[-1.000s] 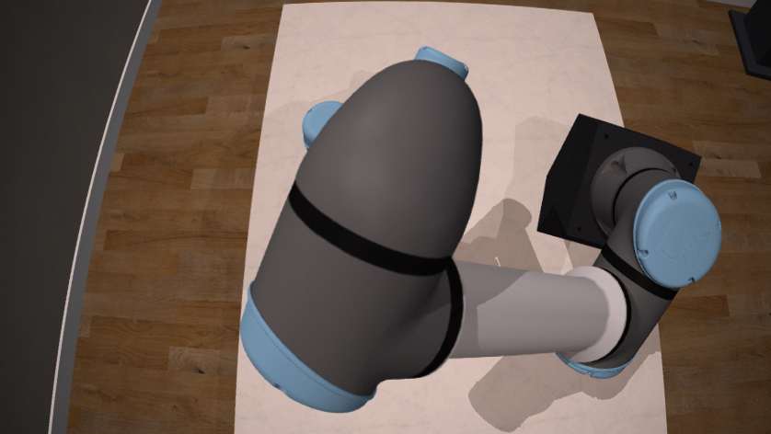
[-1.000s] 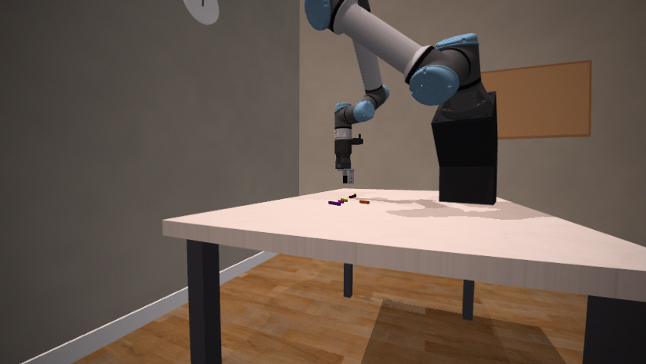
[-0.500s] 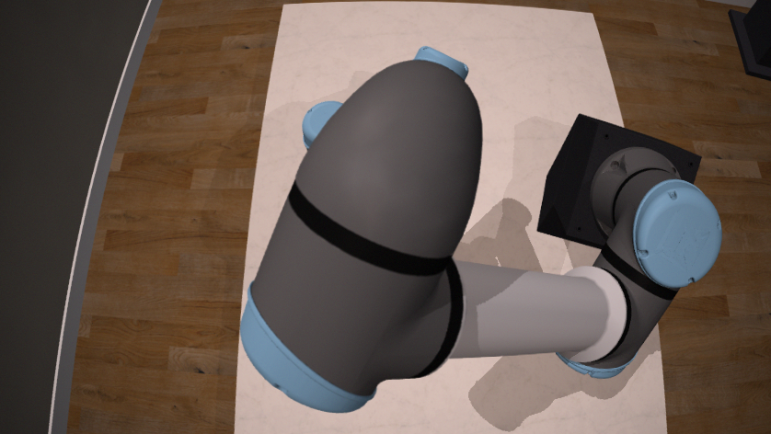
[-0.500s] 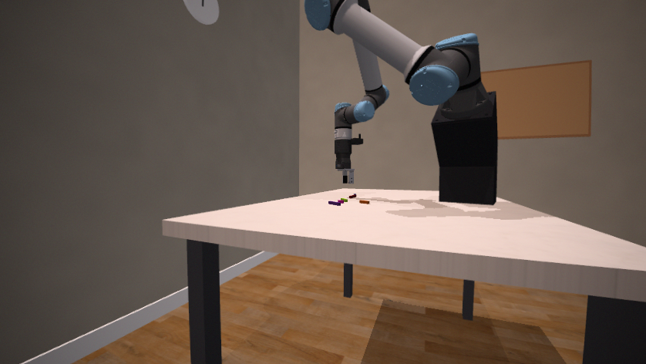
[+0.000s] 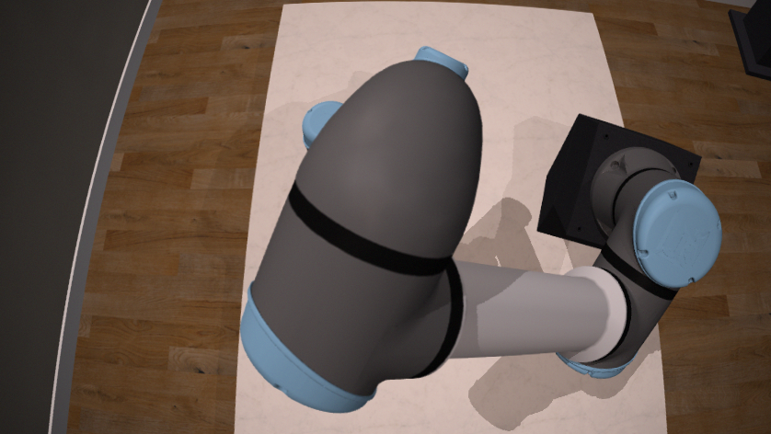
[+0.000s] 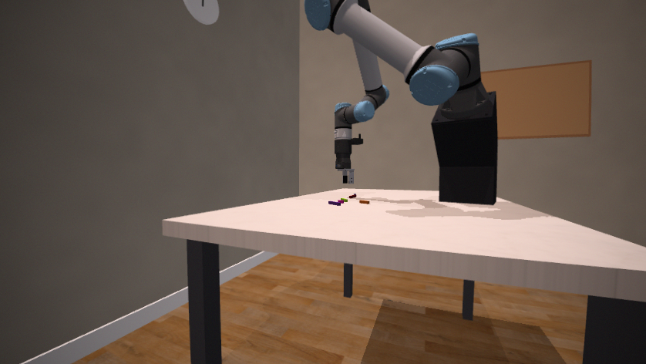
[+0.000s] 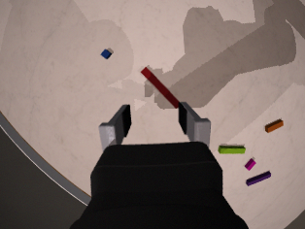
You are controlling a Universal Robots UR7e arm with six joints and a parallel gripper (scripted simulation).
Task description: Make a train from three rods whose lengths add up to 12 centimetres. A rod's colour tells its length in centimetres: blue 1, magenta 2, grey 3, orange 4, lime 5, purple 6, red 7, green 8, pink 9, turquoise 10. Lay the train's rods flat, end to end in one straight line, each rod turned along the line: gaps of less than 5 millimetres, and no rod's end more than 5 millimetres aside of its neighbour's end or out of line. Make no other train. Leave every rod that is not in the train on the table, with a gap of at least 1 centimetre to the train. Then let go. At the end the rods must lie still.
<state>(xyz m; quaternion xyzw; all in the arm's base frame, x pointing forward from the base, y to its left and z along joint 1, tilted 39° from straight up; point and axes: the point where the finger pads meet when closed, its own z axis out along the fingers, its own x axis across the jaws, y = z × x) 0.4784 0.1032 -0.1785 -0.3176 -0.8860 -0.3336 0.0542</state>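
The magenta rod lies 7 cm behind my hand, 21 cm to the left of it and 8 cm below it. Round my hand: red rod: 2 cm behind, 1 cm to the right, 8 cm below; then blue rod: 1 cm ahead, 10 cm to the right, 8 cm below; then lime rod: 5 cm behind, 15 cm to the left, 8 cm below.
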